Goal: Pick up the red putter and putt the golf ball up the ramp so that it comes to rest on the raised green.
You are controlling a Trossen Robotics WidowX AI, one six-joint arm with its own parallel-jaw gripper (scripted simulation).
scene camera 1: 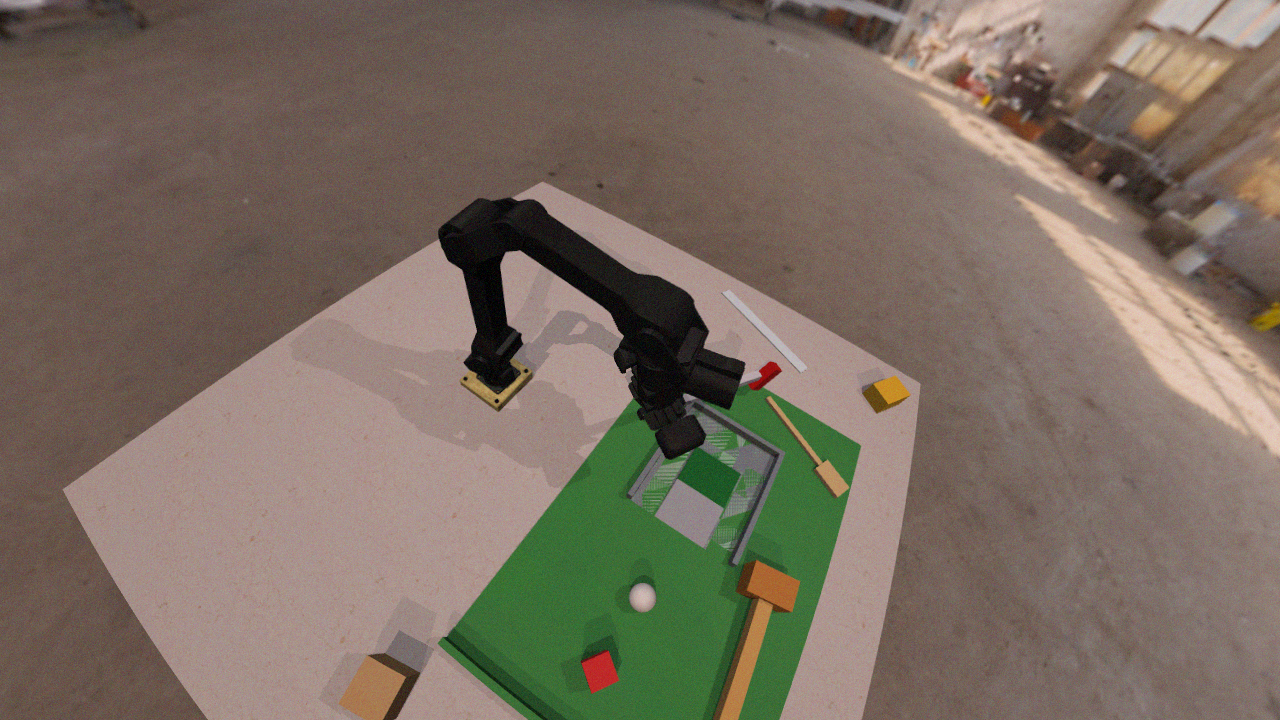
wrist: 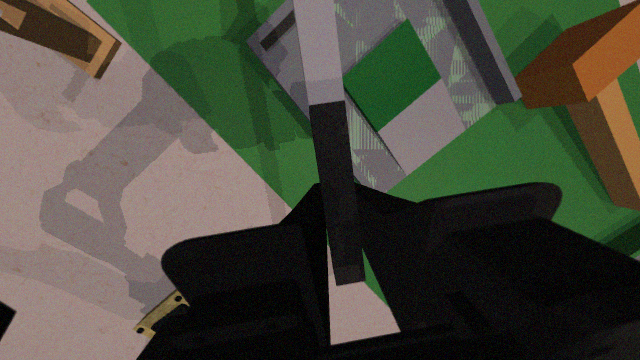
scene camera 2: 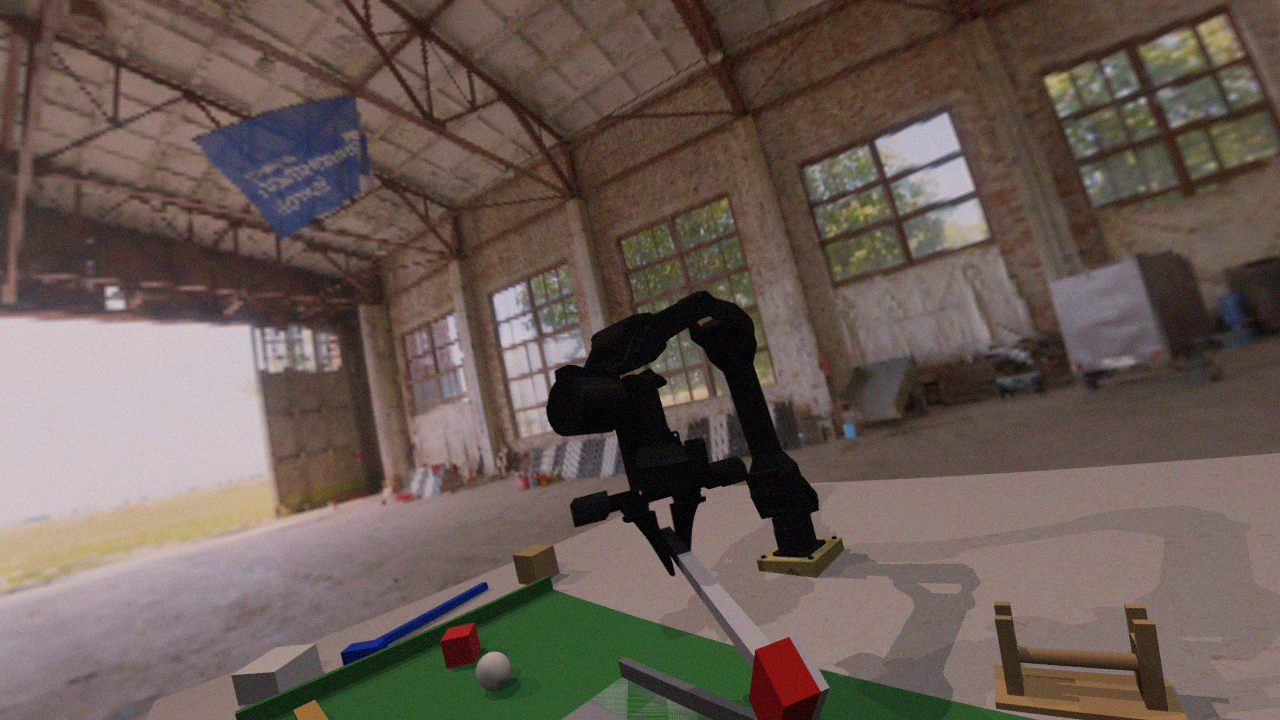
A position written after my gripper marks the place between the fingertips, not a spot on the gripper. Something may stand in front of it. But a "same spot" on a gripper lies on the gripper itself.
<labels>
my gripper: scene camera 1 655,417; wrist; scene camera 2
white stick: scene camera 1 729,295; not seen in the wrist view (out of frame); not seen in scene camera 2 (out of frame)
wooden putter: scene camera 1 825,471; not seen in the wrist view (out of frame); not seen in scene camera 2 (out of frame)
same spot on my gripper: (scene camera 2: pixel 635 509) = (wrist: pixel 538 242)
</labels>
